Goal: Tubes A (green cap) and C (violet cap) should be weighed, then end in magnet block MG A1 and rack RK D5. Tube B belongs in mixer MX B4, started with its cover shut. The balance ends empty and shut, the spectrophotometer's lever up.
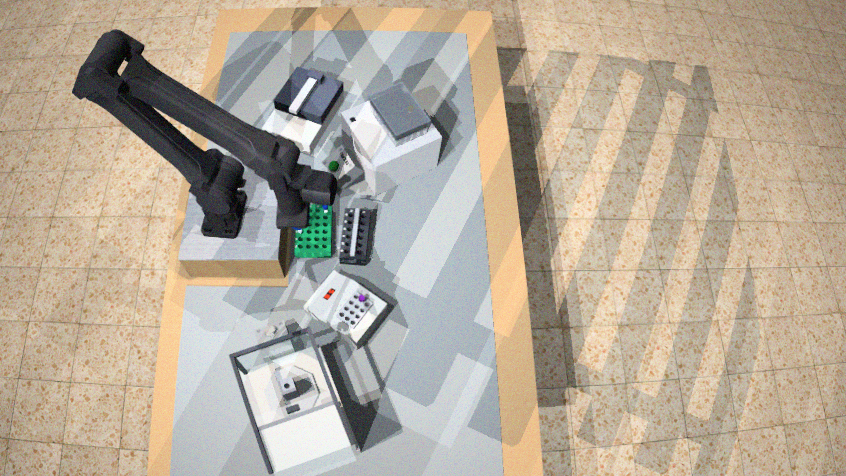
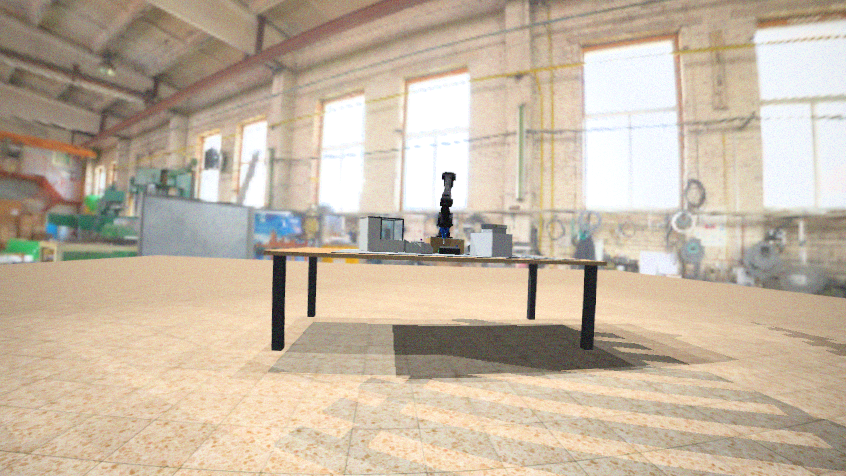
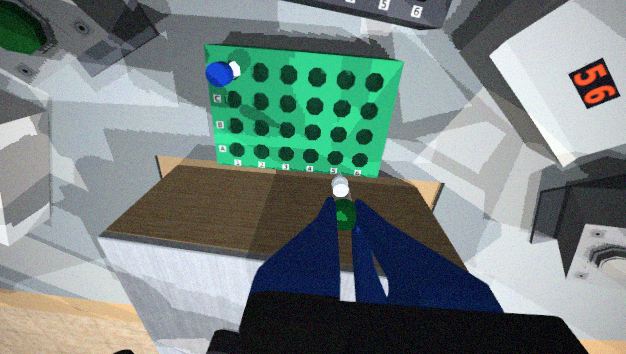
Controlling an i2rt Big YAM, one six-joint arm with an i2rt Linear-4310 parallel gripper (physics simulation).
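Frame: origin at the arm's base, x left, y ahead, z down, level; metres.
Where they show: gripper, fingertip midpoint: (image 1: pixel 298 226) (image 2: pixel 444 238) (image 3: pixel 342 207); arm's base, origin of the base link: (image 1: pixel 224 214).
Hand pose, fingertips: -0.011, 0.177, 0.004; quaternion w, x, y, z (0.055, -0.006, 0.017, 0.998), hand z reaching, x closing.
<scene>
Each offset is from my fingertips to the top centre of the thing, as dx, dy, dz. "*": to the spot under its first point.
My gripper (image 3: pixel 342 207) (image 1: pixel 297 228) (image 2: pixel 443 233) is shut on the green cap of tube A @(+0.000, +0.001, -0.011) (image 3: pixel 344 216). The tube hangs cap up, its pale lower end over the near edge of the green rack @(+0.032, +0.024, +0.065) (image 3: pixel 300 117) (image 1: pixel 313 255), clear of the holes; hole A5 shows empty. Blue-capped tube B @(+0.082, +0.047, +0.041) (image 3: pixel 220 74) (image 1: pixel 325 207) stands in rack hole D1. Violet-capped tube C @(-0.151, +0.160, +0.008) (image 1: pixel 362 297) stands in the white block unit @(-0.159, +0.122, +0.025) (image 1: pixel 338 283) (image 3: pixel 537 55), whose red display @(* -0.135, +0.086, +0.046) (image 3: pixel 594 83) reads 56. The dark magnet block @(* -0.036, +0.154, +0.060) (image 1: pixel 364 258) is beside the rack. The balance @(* -0.489, +0.096, -0.113) (image 1: pixel 307 444) has a glass-walled chamber; its door state is unclear.
A white unit with a dark lid @(+0.372, -0.056, -0.007) (image 1: pixel 328 97) and a larger white box with a grey top @(+0.251, +0.147, -0.095) (image 1: pixel 414 150) stand at the far end; a lever is not discernible. A green button @(+0.187, +0.055, +0.021) (image 1: pixel 333 166) (image 3: pixel 20 30) lies between them and the rack. The arm's pedestal (image 3: pixel 215 210) (image 1: pixel 260 248) borders the rack.
</scene>
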